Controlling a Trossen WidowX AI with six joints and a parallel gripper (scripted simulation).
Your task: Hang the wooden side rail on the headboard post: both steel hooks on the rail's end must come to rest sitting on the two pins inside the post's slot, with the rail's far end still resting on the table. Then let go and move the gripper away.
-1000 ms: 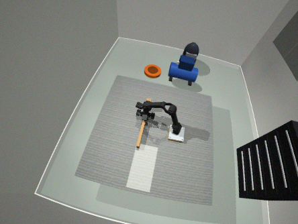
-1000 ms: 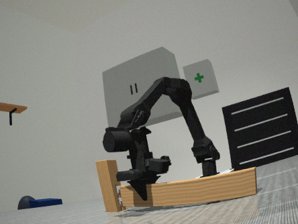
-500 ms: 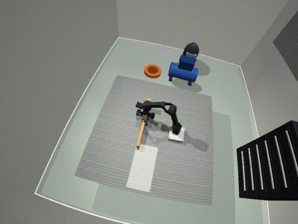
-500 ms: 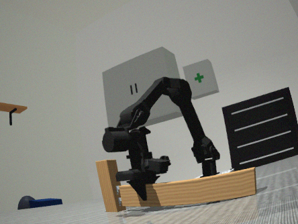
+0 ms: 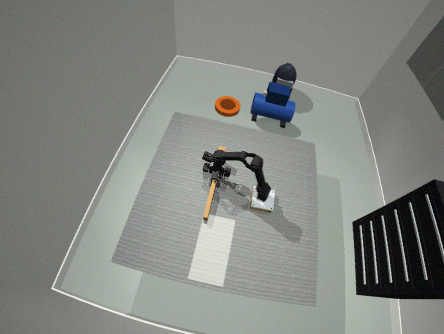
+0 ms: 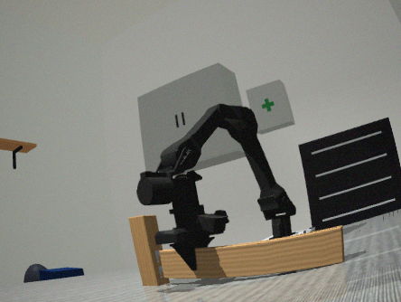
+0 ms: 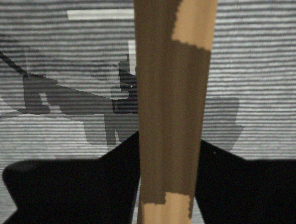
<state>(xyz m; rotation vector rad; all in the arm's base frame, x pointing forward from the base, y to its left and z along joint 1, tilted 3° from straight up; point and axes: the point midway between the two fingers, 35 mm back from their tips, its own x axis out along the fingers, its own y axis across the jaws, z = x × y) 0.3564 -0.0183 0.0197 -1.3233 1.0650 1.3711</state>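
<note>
Now: the wooden headboard post 13 cm to the right of my gripper tip, 4 cm above it and 3 cm ahead of it.
</note>
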